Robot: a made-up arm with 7 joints. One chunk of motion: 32 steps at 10 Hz.
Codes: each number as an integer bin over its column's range. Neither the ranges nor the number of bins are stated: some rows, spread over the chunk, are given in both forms.
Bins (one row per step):
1: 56 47 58 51 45 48
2: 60 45 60 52 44 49
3: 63 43 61 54 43 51
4: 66 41 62 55 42 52
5: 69 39 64 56 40 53
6: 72 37 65 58 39 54
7: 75 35 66 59 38 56
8: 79 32 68 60 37 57
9: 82 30 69 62 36 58
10: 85 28 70 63 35 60
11: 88 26 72 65 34 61
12: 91 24 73 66 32 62
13: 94 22 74 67 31 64
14: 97 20 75 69 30 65
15: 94 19 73 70 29 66
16: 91 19 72 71 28 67
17: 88 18 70 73 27 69
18: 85 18 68 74 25 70
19: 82 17 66 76 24 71
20: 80 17 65 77 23 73
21: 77 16 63 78 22 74
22: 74 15 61 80 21 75
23: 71 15 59 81 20 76
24: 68 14 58 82 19 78
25: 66 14 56 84 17 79
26: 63 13 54 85 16 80
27: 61 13 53 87 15 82
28: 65 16 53 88 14 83
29: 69 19 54 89 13 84
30: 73 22 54 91 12 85
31: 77 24 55 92 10 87
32: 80 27 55 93 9 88
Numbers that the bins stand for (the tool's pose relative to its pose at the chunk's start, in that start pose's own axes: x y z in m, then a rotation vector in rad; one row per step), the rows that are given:
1: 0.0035 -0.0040 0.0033 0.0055 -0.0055 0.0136
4: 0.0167 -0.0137 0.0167 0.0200 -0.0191 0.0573
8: 0.0337 -0.0283 0.0367 0.0382 -0.0418 0.1118
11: 0.0456 -0.0380 0.0500 0.0564 -0.0555 0.1555
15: 0.0534 -0.0493 0.0533 0.0745 -0.0782 0.2100
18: 0.0416 -0.0509 0.0367 0.0891 -0.0964 0.2536
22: 0.0272 -0.0558 0.0133 0.1109 -0.1145 0.3082
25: 0.0167 -0.0574 -0.0033 0.1255 -0.1327 0.3518
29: 0.0206 -0.0493 -0.0100 0.1436 -0.1509 0.4064
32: 0.0351 -0.0364 -0.0067 0.1582 -0.1691 0.4500
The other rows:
2: 0.0088 -0.0073 0.0100 0.0091 -0.0100 0.0245
3: 0.0127 -0.0105 0.0133 0.0164 -0.0145 0.0464
5: 0.0206 -0.0170 0.0233 0.0236 -0.0282 0.0682
6: 0.0245 -0.0202 0.0267 0.0309 -0.0327 0.0791
7: 0.0285 -0.0234 0.0300 0.0345 -0.0373 0.1009
9: 0.0377 -0.0315 0.0400 0.0455 -0.0464 0.1227
10: 0.0416 -0.0347 0.0433 0.0491 -0.0509 0.1445
12: 0.0495 -0.0412 0.0533 0.0600 -0.0645 0.1664
13: 0.0534 -0.0444 0.0567 0.0636 -0.0691 0.1882
14: 0.0574 -0.0477 0.0600 0.0709 -0.0736 0.1991
16: 0.0495 -0.0493 0.0500 0.0782 -0.0827 0.2209
17: 0.0456 -0.0509 0.0433 0.0855 -0.0873 0.2427
19: 0.0377 -0.0525 0.0300 0.0964 -0.1009 0.2645
20: 0.0351 -0.0525 0.0267 0.1000 -0.1055 0.2864
21: 0.0311 -0.0541 0.0200 0.1036 -0.1100 0.2973
23: 0.0232 -0.0558 0.0067 0.1145 -0.1191 0.3191
24: 0.0193 -0.0574 0.0033 0.1182 -0.1236 0.3409
26: 0.0127 -0.0590 -0.0100 0.1291 -0.1373 0.3627
27: 0.0101 -0.0590 -0.0133 0.1364 -0.1418 0.3845
28: 0.0154 -0.0541 -0.0133 0.1400 -0.1464 0.3955
30: 0.0259 -0.0444 -0.0100 0.1509 -0.1555 0.4173
31: 0.0311 -0.0412 -0.0067 0.1545 -0.1645 0.4391

